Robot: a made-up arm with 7 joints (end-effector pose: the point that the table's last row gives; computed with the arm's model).
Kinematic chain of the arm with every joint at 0, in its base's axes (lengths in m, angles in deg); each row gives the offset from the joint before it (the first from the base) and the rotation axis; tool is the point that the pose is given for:
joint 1: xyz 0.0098 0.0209 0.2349 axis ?
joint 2: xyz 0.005 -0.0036 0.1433 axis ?
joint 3: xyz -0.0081 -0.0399 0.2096 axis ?
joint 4: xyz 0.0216 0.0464 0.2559 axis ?
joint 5: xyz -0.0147 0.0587 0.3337 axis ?
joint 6: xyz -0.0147 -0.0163 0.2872 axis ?
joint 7: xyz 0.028 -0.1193 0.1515 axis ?
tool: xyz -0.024 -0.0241 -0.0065
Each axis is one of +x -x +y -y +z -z.
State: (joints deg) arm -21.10 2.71 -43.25 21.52 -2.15 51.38 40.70
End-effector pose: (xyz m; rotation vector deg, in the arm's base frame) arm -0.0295 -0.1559 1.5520 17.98 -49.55 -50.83
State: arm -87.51 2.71 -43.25 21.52 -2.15 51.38 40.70
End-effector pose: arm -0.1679 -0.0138 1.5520 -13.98 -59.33 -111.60
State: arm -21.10 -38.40 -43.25 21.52 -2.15 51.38 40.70
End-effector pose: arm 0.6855 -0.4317 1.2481 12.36 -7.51 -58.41
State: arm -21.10 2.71 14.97 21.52 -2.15 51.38 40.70
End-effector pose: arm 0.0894 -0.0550 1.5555 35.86 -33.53 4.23
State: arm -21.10 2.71 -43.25 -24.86 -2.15 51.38 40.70
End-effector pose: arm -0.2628 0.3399 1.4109 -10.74 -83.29 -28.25
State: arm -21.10 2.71 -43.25 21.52 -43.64 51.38 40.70
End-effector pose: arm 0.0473 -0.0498 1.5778 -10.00 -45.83 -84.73
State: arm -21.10 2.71 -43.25 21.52 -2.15 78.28 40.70
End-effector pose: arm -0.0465 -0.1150 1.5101 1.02 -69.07 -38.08
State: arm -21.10 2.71 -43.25 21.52 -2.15 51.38 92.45
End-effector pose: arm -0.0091 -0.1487 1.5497 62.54 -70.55 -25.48
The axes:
joint 1: +z
joint 2: -y
joint 3: +z
joint 4: +y
joint 5: +z
joint 6: -y
joint 7: +x

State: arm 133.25 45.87 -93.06 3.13 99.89 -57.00 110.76
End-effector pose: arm 0.6203 -0.3333 1.3257 34.63 119.45 80.60
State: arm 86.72 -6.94 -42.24 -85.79 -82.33 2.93 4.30
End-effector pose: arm -0.5531 -0.3944 0.7830 74.75 -43.81 -28.40
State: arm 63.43 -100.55 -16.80 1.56 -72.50 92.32 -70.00
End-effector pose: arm 0.2895 1.1056 0.2842 -141.33 -86.77 31.35
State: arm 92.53 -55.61 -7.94 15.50 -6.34 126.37 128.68
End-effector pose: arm 0.0135 0.8829 0.9510 114.90 69.67 112.60
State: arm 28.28 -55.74 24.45 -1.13 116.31 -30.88 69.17
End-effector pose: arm 0.7874 0.6550 1.0612 -20.83 -131.73 -109.83
